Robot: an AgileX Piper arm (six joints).
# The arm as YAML. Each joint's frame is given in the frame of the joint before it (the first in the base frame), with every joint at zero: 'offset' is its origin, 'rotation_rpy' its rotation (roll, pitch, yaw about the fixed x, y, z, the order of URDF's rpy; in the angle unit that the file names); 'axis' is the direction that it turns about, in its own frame. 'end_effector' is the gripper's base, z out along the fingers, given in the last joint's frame.
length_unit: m
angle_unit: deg
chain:
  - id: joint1
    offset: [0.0, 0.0, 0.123]
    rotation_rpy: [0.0, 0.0, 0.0]
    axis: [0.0, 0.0, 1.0]
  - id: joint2
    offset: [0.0, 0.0, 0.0]
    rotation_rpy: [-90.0, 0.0, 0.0]
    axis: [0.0, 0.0, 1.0]
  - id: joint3
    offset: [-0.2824, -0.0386, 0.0]
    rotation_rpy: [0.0, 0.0, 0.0]
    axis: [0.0, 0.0, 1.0]
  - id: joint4
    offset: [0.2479, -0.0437, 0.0]
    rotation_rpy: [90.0, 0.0, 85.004]
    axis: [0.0, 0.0, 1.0]
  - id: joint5
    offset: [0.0, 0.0, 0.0]
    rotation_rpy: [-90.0, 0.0, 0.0]
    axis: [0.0, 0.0, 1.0]
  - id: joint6
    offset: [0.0, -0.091, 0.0]
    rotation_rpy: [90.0, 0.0, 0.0]
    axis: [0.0, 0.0, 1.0]
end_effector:
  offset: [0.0, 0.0, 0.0]
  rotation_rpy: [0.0, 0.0, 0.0]
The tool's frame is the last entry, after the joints.
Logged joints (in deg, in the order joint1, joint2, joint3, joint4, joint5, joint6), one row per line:
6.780, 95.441, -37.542, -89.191, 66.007, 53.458
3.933, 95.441, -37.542, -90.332, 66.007, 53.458
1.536, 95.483, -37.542, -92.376, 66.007, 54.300
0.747, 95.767, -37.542, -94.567, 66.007, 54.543
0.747, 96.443, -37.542, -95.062, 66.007, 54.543
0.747, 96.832, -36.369, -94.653, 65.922, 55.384
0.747, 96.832, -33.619, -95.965, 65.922, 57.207
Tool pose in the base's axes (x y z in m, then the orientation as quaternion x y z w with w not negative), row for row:
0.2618, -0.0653, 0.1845, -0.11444, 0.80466, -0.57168, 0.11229
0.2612, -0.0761, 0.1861, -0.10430, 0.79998, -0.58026, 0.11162
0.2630, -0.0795, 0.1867, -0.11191, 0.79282, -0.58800, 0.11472
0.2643, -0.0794, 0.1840, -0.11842, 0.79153, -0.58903, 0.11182
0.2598, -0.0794, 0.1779, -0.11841, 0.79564, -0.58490, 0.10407
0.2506, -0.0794, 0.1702, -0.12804, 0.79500, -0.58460, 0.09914
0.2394, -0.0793, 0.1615, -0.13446, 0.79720, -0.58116, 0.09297
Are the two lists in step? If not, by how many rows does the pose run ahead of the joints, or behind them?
The pose runs 1 row ahead of the joints: the pose in row i belongs to the joints in row i + 1.
